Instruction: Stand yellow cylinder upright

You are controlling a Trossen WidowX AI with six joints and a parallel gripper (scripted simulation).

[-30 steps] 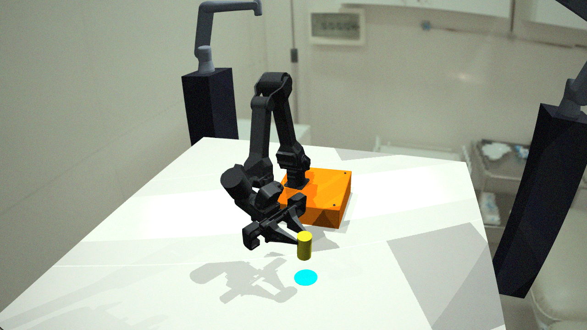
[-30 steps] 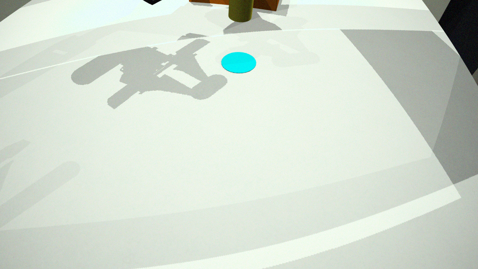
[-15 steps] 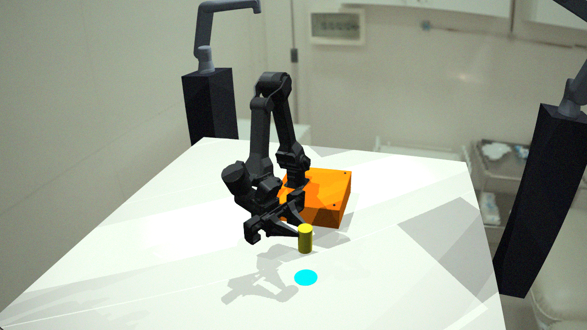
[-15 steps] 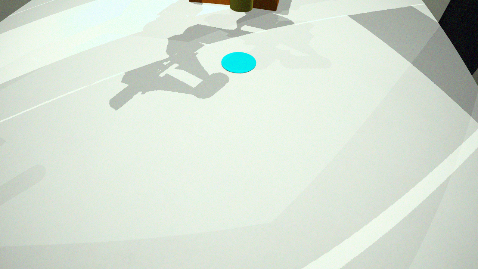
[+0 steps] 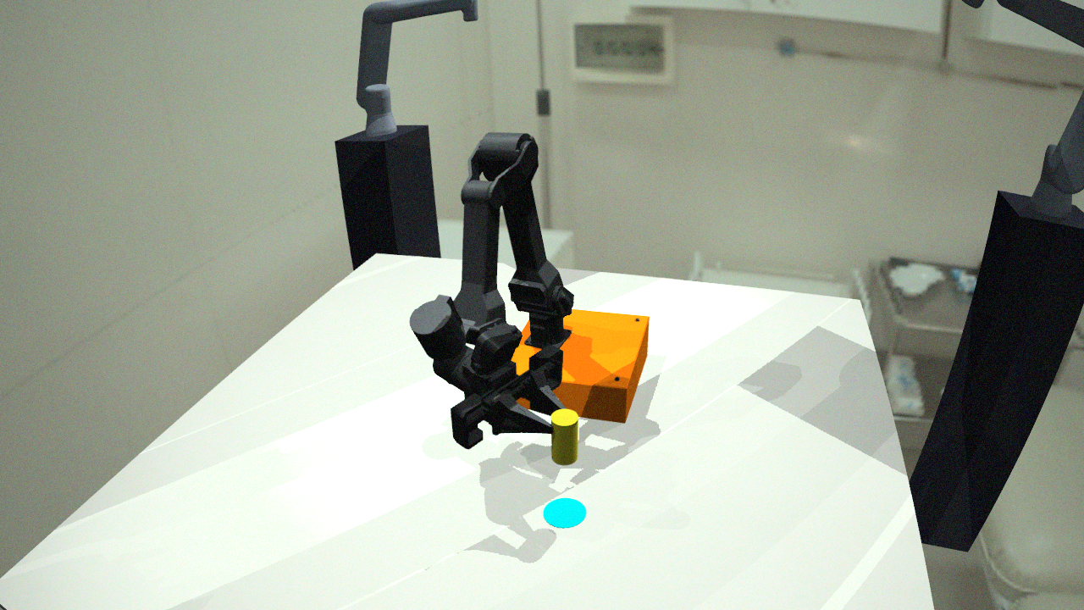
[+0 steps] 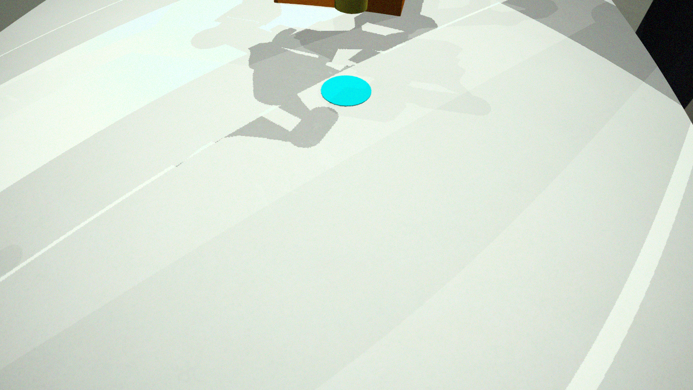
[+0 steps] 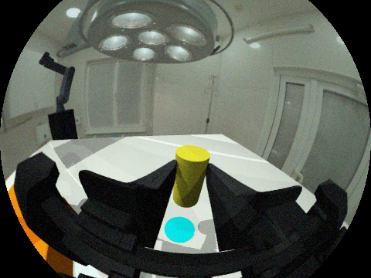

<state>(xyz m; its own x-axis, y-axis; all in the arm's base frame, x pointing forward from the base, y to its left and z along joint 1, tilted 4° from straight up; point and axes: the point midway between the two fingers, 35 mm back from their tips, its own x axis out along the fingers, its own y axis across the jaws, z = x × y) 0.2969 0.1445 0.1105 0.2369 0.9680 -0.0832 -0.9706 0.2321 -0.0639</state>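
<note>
Now: the cyan circle 16 cm below my gripper tip. Round my gripper tip: yellow cylinder: 2 cm below.
</note>
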